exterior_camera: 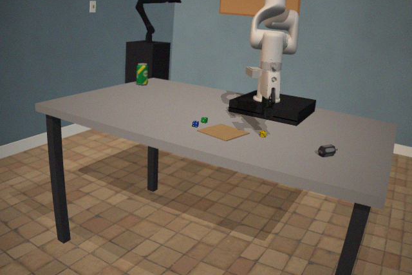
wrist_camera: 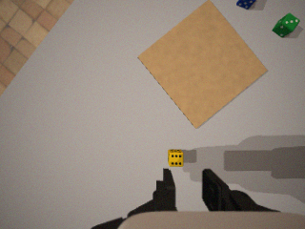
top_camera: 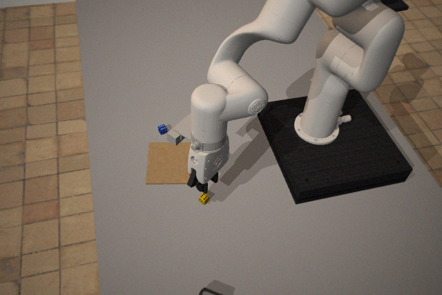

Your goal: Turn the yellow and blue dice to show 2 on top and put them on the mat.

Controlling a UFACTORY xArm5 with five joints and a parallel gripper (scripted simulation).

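The yellow die lies 9 cm below my hand. Also, from my hand: blue die: 5 cm ahead, 26 cm to the right, 9 cm below; green die: 2 cm behind, 26 cm to the right, 9 cm below; mat: 5 cm ahead, 14 cm to the right, 10 cm below.
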